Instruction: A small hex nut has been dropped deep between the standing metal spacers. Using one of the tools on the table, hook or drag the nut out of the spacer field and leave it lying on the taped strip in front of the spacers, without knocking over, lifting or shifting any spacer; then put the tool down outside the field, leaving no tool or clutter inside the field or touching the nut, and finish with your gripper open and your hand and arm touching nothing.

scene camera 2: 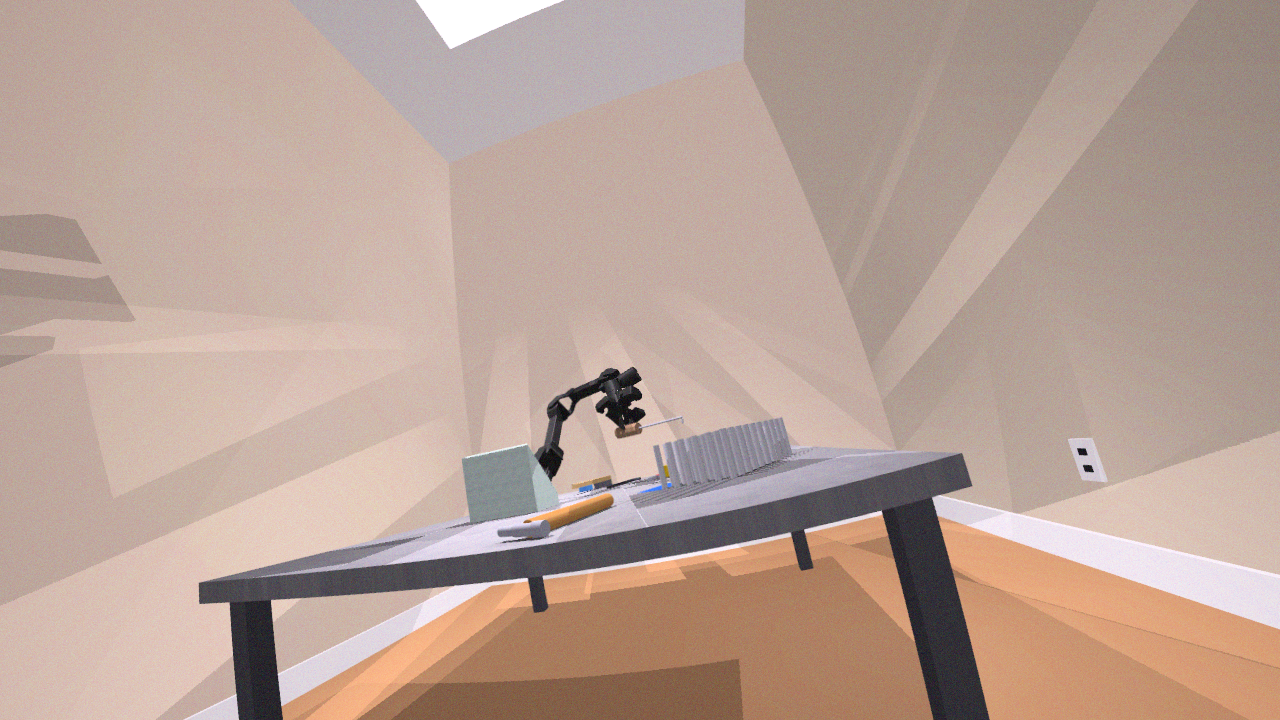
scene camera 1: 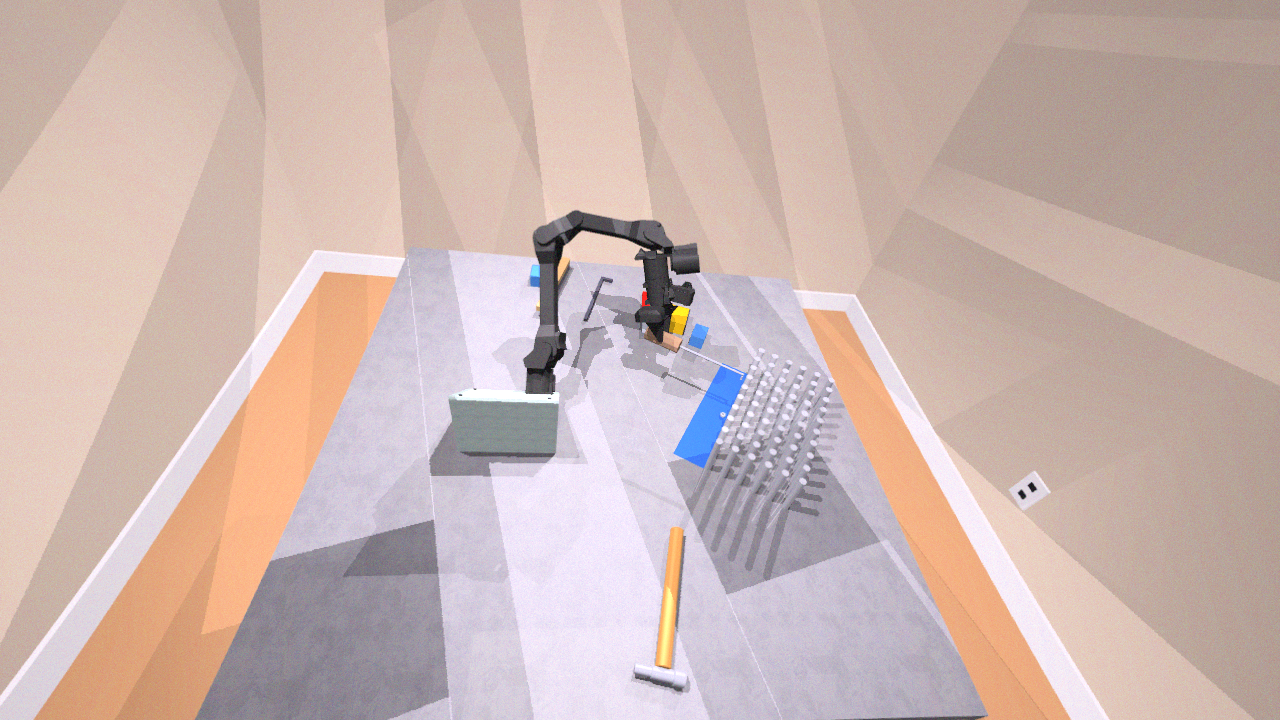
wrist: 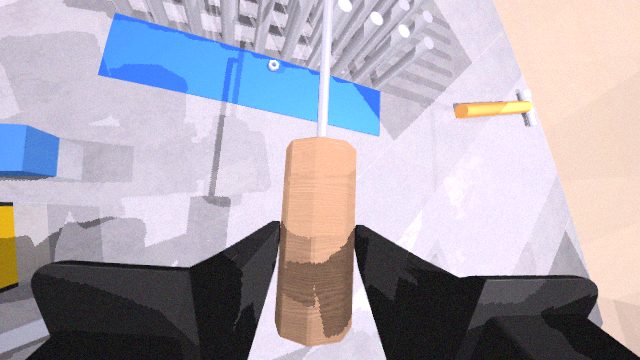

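Blue taped strip (scene camera 1: 698,440) visible; the wrist view also contains the strip (wrist: 142,52). My gripper (scene camera 1: 663,339) visible as well; same gripper (scene camera 2: 628,430) in a further view, and the wrist view includes my gripper (wrist: 317,231).
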